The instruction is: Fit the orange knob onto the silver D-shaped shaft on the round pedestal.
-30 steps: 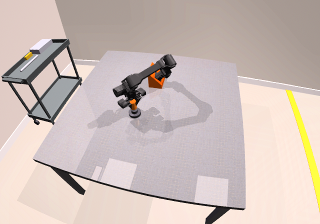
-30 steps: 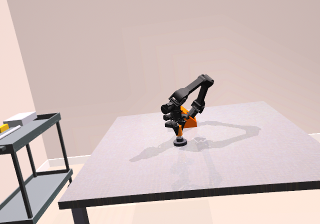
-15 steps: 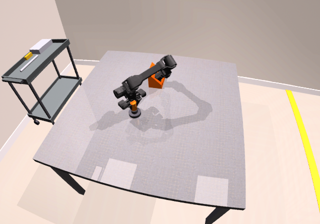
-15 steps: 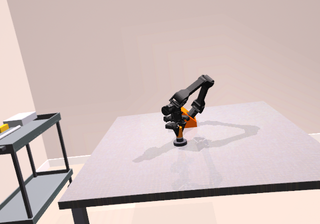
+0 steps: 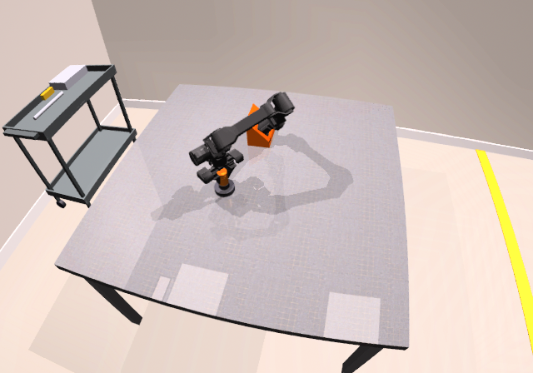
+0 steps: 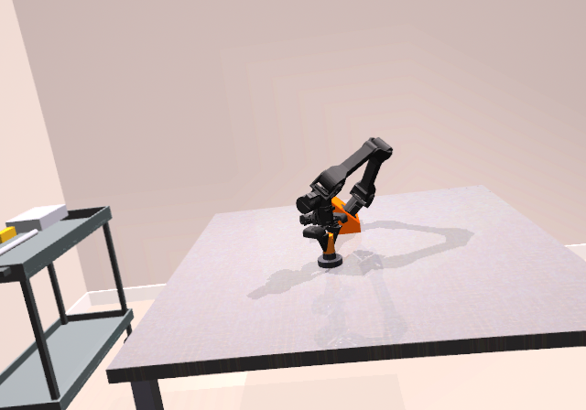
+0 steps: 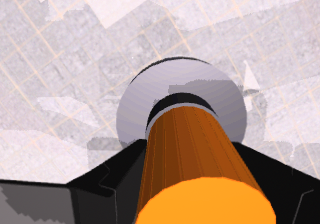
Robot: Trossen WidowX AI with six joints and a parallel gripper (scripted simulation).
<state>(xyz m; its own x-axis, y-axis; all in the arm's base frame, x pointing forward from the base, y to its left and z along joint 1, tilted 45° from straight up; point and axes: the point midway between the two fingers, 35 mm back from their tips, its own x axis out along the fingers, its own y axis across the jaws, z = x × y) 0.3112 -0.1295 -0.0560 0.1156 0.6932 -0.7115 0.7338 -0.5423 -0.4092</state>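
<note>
The orange knob lies 30 mm above my gripper tip. From my gripper tip the other things lie so: round pedestal (20 mm below).
</note>
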